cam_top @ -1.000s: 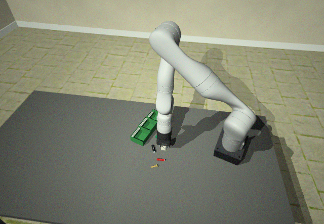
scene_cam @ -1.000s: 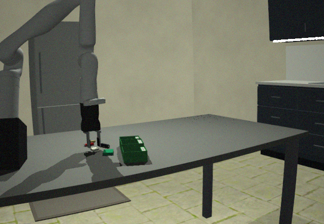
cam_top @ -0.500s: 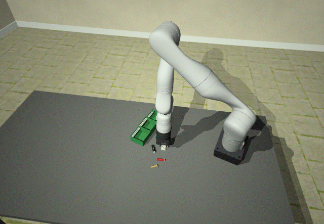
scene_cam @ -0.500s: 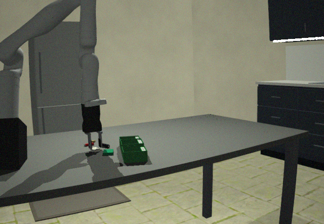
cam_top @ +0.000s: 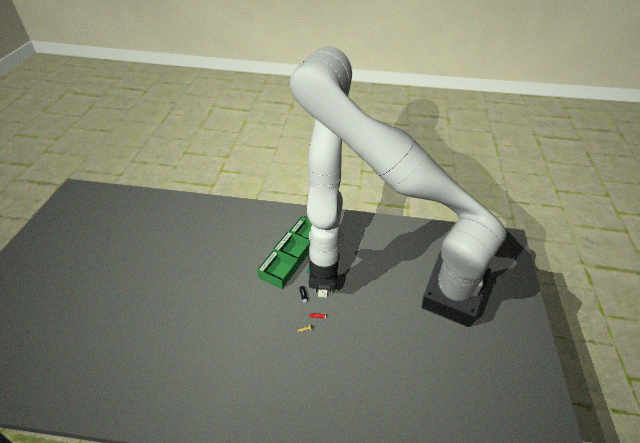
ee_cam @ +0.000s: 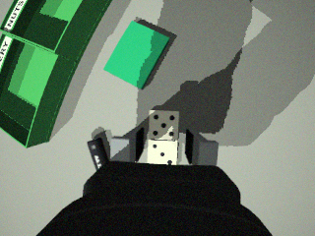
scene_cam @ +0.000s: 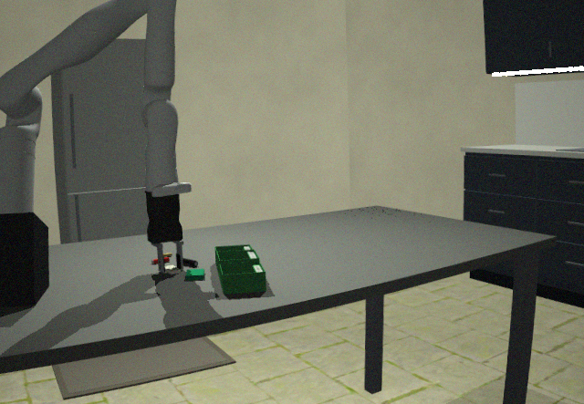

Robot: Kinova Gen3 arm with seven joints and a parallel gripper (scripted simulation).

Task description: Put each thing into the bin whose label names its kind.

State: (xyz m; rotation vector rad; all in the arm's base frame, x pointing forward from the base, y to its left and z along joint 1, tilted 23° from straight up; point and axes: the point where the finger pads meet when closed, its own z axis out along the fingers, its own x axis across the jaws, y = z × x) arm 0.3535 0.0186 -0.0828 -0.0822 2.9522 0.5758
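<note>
Now: the white domino-like tile 10 mm below my hand. The rest, counted from my hand: red cylinder 90 mm to the left, 10 mm below; green block 70 mm to the right, 30 mm ahead, 10 mm below; black battery 50 mm ahead, 30 mm to the left, 10 mm below.
</note>
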